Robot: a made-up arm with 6 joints. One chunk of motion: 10 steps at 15 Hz.
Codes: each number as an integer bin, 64 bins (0 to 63) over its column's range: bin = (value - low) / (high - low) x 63, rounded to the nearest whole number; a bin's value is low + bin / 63 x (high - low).
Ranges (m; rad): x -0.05..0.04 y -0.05..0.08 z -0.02..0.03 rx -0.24..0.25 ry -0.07..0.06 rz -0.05..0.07
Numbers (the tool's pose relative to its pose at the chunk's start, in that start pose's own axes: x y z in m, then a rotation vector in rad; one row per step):
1: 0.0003 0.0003 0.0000 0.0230 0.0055 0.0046
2: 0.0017 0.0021 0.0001 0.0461 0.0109 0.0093
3: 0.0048 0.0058 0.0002 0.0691 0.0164 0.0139
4: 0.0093 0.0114 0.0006 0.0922 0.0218 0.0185
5: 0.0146 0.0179 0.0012 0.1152 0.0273 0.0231
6: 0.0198 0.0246 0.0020 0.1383 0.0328 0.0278
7: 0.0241 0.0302 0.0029 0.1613 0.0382 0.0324
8: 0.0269 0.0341 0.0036 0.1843 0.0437 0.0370
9: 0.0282 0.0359 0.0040 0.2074 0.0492 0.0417
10: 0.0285 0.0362 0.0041 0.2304 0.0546 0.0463
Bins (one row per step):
1: 35 24 25 34 37 29
2: 36 25 25 37 39 31
3: 38 27 25 40 42 34
4: 42 30 26 43 44 36
5: 45 33 27 46 47 38
6: 49 36 28 49 50 41
7: 52 39 29 52 52 43
8: 54 41 30 55 55 46
9: 55 42 30 58 58 48
10: 55 42 30 60 60 51

